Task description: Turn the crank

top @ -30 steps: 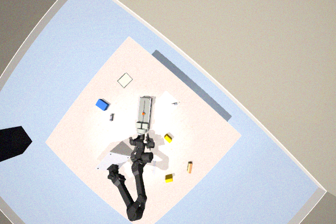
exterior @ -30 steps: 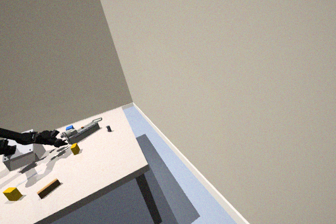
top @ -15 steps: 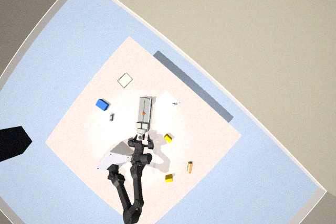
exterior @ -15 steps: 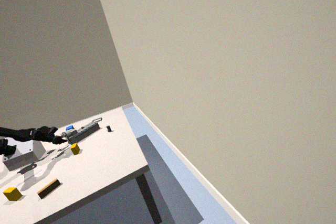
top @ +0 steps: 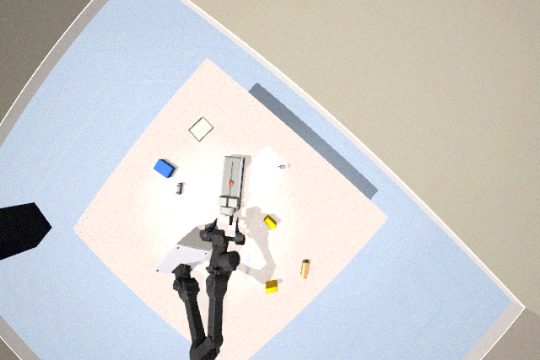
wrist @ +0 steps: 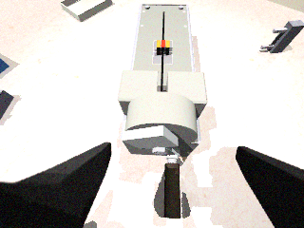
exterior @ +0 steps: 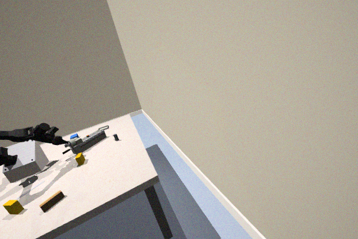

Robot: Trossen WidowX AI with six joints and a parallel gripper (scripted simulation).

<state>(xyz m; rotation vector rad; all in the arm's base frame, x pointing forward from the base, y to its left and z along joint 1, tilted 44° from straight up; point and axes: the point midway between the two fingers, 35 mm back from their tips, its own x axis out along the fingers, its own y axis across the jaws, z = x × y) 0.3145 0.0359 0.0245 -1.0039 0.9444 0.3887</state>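
Now: the crank 60 mm below my gripper tip and 10 mm behind it. Also, from my gripper tip: blue block: 410 mm to the left, 110 mm below, 110 mm behind; then dark brown crank handle: 70 mm below, 20 mm to the right, 10 mm behind; then red pointer: 120 mm ahead, 110 mm to the left, 50 mm below.
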